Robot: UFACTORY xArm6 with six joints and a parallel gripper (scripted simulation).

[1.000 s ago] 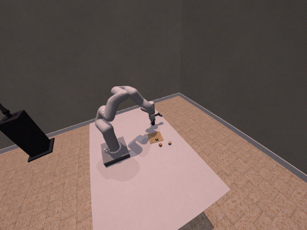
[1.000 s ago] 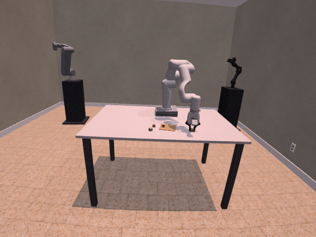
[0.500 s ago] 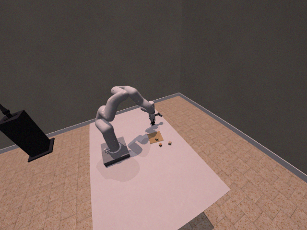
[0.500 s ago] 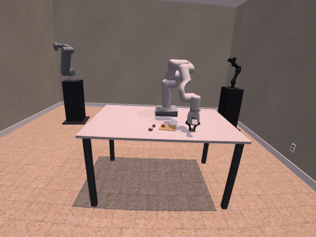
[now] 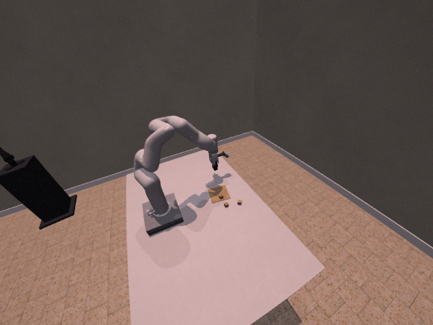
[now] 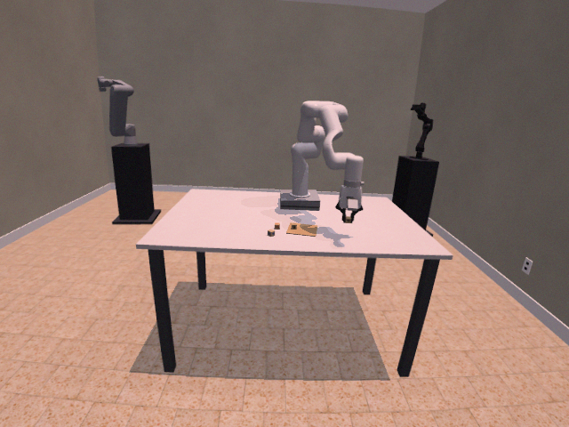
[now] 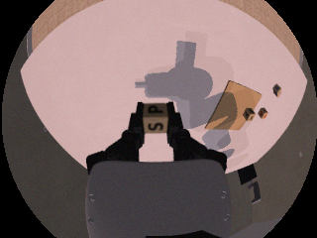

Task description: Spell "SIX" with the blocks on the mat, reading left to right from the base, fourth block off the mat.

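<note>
Now: the tan mat 9 cm behind my hand, 19 cm to the right of it and 9 cm below it.
</note>
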